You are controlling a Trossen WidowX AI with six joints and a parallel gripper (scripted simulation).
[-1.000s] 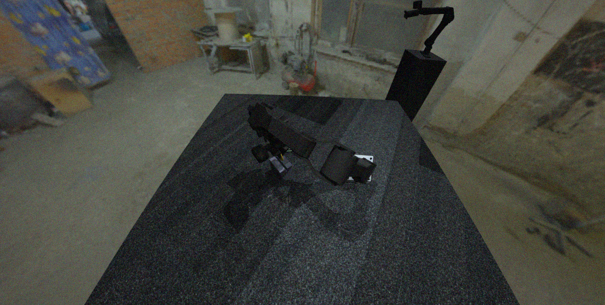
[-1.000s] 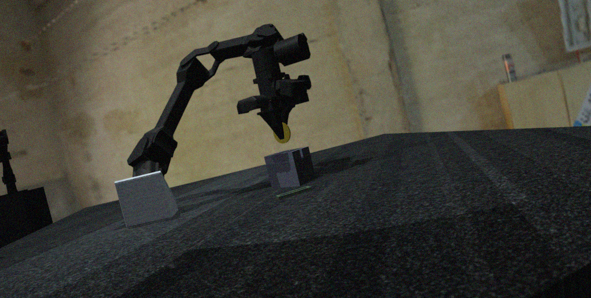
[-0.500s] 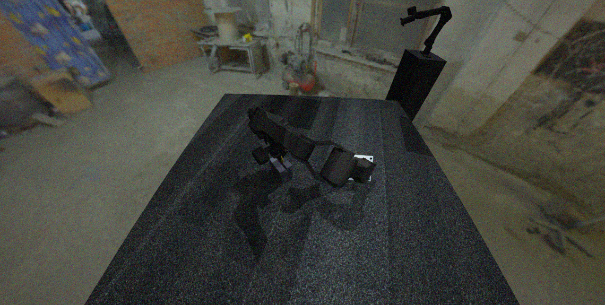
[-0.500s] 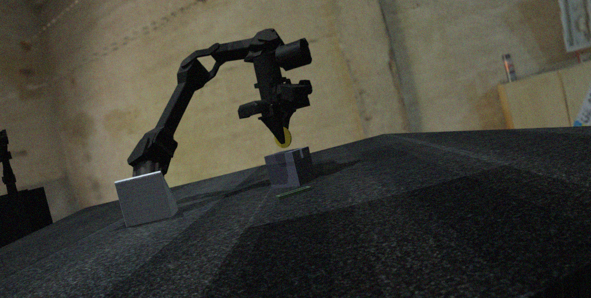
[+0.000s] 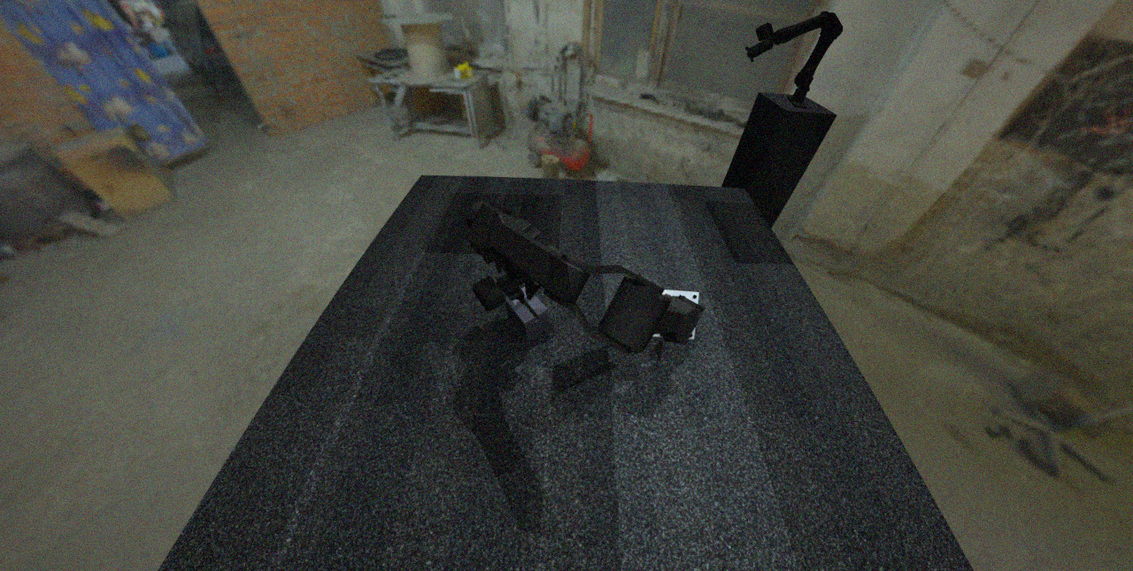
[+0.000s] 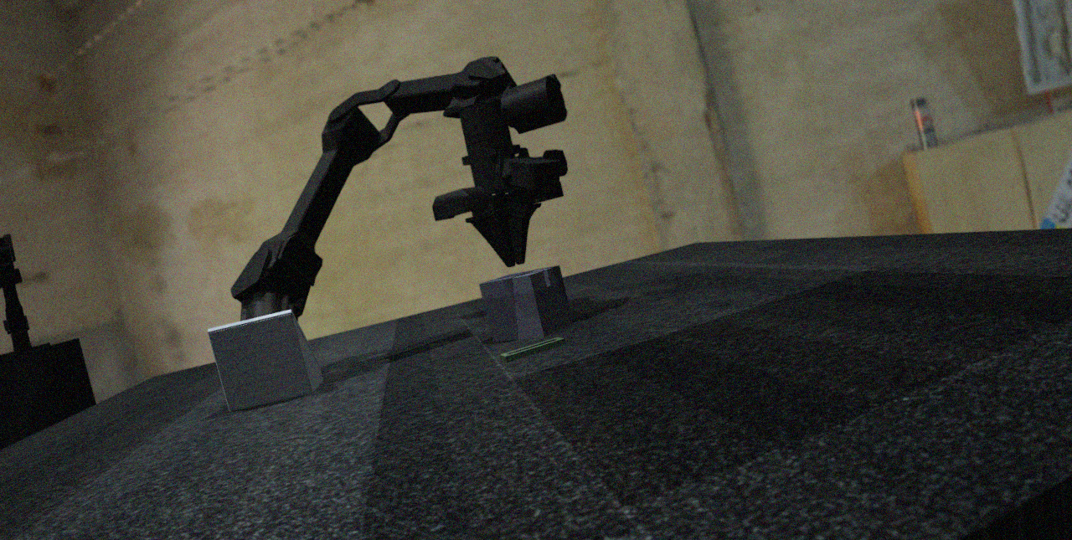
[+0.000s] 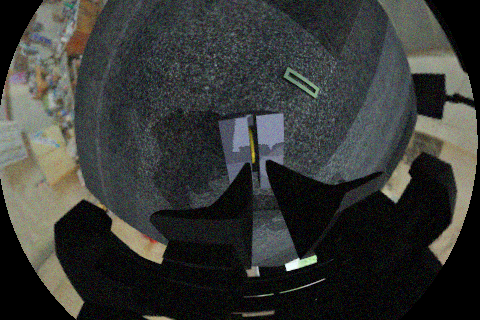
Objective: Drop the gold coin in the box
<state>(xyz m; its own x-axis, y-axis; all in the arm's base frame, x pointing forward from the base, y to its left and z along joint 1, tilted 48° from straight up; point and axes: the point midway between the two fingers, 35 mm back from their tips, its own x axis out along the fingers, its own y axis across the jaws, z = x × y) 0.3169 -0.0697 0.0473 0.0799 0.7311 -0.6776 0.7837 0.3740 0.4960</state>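
Right now the gold coin is 50 mm below my gripper tip.
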